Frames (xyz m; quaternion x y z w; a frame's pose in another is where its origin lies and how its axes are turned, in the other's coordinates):
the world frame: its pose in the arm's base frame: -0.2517 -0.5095 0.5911 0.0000 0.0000 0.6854 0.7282
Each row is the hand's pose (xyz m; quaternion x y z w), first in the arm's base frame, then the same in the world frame.
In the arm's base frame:
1: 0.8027 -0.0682 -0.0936 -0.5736 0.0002 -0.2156 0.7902
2: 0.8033 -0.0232 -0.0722 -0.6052 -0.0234 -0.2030 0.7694
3: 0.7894 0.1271 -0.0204 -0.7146 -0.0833 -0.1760 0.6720
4: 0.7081 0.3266 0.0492 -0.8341 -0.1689 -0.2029 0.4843
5: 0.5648 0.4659 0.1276 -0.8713 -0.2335 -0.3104 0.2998
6: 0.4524 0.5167 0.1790 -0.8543 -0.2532 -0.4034 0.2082
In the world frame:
1: 0.5043 -1.0258 -0.6847 -0.4176 0.3933 -0.6986 0.4277
2: 0.5492 -1.0236 -0.6633 -0.4567 0.3978 -0.6752 0.4211
3: 0.6984 -1.0007 -0.6115 -0.5774 0.4291 -0.5887 0.3687
4: 0.8926 -0.9075 -0.5419 -0.7232 0.4487 -0.4797 0.2136
5: 1.0230 -0.7560 -0.4635 -0.7945 0.4272 -0.4315 0.0056
6: 1.0669 -0.6407 -0.4121 0.7956 -0.4011 0.4364 0.1249

